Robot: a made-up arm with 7 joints.
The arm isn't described. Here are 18 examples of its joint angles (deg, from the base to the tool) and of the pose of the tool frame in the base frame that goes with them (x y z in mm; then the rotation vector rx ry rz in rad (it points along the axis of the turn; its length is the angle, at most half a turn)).
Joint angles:
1: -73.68 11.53 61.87 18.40 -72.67 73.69 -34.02
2: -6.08 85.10 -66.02 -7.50 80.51 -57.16 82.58
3: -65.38 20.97 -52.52 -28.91 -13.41 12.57 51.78
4: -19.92 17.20 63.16 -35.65 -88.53 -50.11 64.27
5: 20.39 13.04 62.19 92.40 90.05 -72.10 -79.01
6: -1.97 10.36 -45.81 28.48 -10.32 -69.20 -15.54
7: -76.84 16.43 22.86 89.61 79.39 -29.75 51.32
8: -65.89 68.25 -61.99 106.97 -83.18 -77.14 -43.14
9: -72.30 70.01 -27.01 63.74 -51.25 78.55 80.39
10: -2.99 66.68 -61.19 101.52 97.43 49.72 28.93
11: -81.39 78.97 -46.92 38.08 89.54 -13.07 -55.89
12: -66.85 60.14 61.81 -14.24 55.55 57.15 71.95
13: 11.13 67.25 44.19 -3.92 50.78 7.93 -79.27
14: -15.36 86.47 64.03 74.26 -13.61 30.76 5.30
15: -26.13 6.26 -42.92 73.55 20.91 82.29 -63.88
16: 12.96 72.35 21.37 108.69 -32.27 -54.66 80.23
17: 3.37 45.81 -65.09 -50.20 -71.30 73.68 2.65
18: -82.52 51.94 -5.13 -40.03 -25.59 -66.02 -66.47
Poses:
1: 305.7 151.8 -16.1 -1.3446 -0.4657 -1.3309
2: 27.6 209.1 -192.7 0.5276 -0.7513 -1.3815
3: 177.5 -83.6 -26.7 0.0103 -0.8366 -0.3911
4: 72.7 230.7 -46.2 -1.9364 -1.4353 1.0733
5: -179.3 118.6 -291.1 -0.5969 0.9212 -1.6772
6: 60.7 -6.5 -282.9 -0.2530 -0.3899 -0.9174
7: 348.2 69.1 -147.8 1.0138 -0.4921 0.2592
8: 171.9 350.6 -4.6 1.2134 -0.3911 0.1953
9: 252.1 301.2 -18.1 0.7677 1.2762 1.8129
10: -3.2 392.6 -104.2 -1.9075 -0.3016 0.9613
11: 289.4 248.4 63.5 2.5633 1.5975 -0.0415
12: 72.5 274.3 118.0 0.1644 0.4424 -2.9841
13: 134.6 292.4 1.3 1.4642 1.4292 -0.2253
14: 48.0 417.0 8.0 -0.0589 0.4505 1.5231
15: 97.8 84.8 -334.4 0.2213 2.6711 -0.3254
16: -94.0 386.2 -64.2 1.5556 -0.3504 2.3147
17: -17.1 25.0 -151.4 -0.1849 1.7133 -1.7304
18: 117.9 64.7 116.3 -1.6392 2.2089 0.9954
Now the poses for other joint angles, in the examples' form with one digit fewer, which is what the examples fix.
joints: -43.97 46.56 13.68 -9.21 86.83 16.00 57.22
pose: 240 175 27 1.755 -1.482 1.645
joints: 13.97 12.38 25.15 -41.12 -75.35 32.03 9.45
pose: 91 140 -130 -0.810 0.191 -0.003
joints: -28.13 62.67 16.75 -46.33 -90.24 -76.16 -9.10
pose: 127 148 52 -0.767 -1.955 -0.689
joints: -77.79 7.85 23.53 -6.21 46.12 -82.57 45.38
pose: 239 45 78 -0.015 -2.639 0.329
